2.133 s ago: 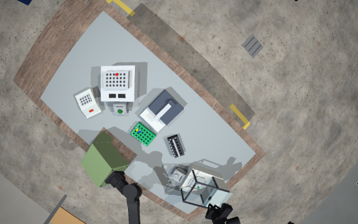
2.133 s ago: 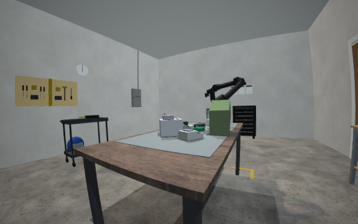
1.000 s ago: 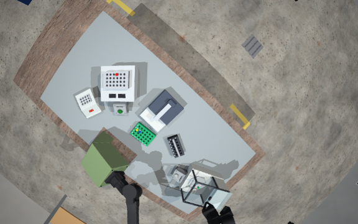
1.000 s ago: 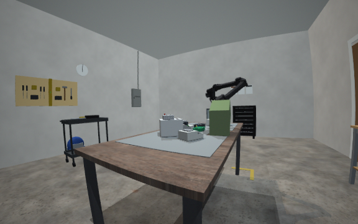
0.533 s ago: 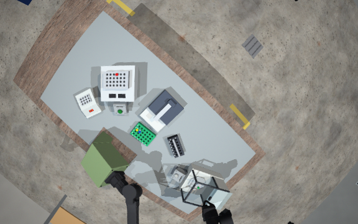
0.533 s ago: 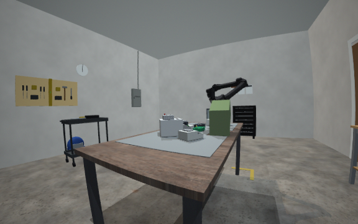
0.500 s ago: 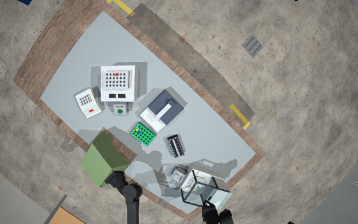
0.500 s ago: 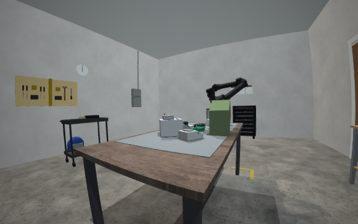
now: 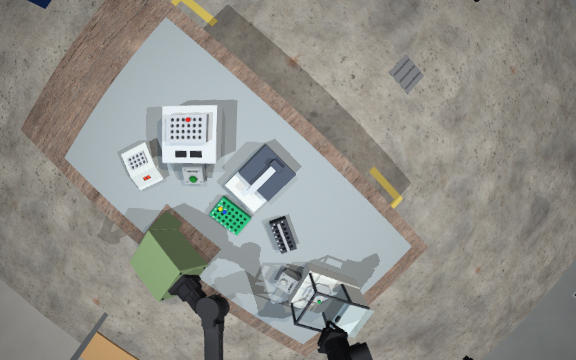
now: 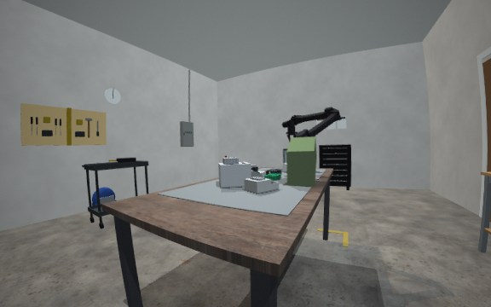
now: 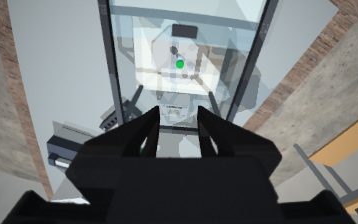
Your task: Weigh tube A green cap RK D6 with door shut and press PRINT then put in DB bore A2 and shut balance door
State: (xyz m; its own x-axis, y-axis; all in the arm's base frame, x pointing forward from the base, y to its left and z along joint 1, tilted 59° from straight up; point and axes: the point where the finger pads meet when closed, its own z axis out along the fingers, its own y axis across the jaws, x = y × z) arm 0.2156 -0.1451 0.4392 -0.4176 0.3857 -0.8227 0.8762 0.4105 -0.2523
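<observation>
Right now my hand is 17 cm above the green-capped tube. Also, from my hand: sliding door 8 cm to the right, 7 cm below, 3 cm ahead; white print key 21 cm below, 14 cm to the left, 5 cm behind; balance pan 20 cm below.
</observation>
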